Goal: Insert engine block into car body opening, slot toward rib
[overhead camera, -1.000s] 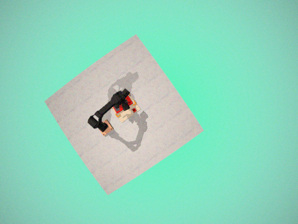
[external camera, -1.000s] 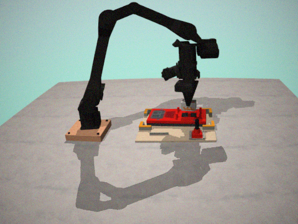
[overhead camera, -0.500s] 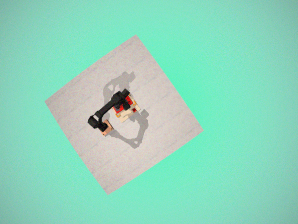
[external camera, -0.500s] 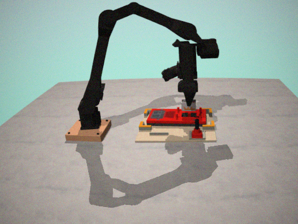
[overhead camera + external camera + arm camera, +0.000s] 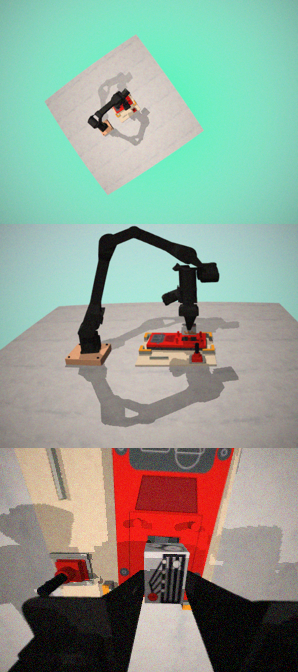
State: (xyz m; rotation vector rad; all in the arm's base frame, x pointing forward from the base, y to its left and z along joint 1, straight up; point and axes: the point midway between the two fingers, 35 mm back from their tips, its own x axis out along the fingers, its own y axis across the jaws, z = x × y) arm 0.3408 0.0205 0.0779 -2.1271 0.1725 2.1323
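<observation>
The grey engine block is 1 cm below my gripper tip. Round my gripper tip: beige baseplate 4 cm behind, 2 cm to the right, 5 cm below; then black upright peg 13 cm to the right, 3 cm below.
</observation>
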